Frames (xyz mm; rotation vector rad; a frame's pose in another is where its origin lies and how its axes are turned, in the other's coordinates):
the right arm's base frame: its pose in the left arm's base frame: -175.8 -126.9 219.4 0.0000 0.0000 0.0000
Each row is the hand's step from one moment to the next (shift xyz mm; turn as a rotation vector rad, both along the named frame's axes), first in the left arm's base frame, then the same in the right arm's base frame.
Working: the left arm's base frame: its pose in the right arm's base frame: 175.8 126.9 -219.4 0.0000 0.0000 0.0000

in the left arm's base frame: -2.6 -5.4 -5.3 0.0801 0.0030 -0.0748
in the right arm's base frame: -2.6 -5.4 -5.3 0.0801 0.0030 -0.0748
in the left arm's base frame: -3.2 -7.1 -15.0 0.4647 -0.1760 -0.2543
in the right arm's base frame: -3.2 -7.1 -15.0 0.4647 -0.1760 -0.2543
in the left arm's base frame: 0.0 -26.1 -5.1 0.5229 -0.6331 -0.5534
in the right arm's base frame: 0.0 -26.1 -5.1 0.5229 -0.6331 -0.5534
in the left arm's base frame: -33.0 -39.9 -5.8 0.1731 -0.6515 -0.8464
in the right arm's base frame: -33.0 -39.9 -5.8 0.1731 -0.6515 -0.8464
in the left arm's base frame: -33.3 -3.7 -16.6 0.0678 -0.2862 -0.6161
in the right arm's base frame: -33.3 -3.7 -16.6 0.0678 -0.2862 -0.6161
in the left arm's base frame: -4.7 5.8 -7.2 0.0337 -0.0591 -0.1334
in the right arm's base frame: -4.7 5.8 -7.2 0.0337 -0.0591 -0.1334
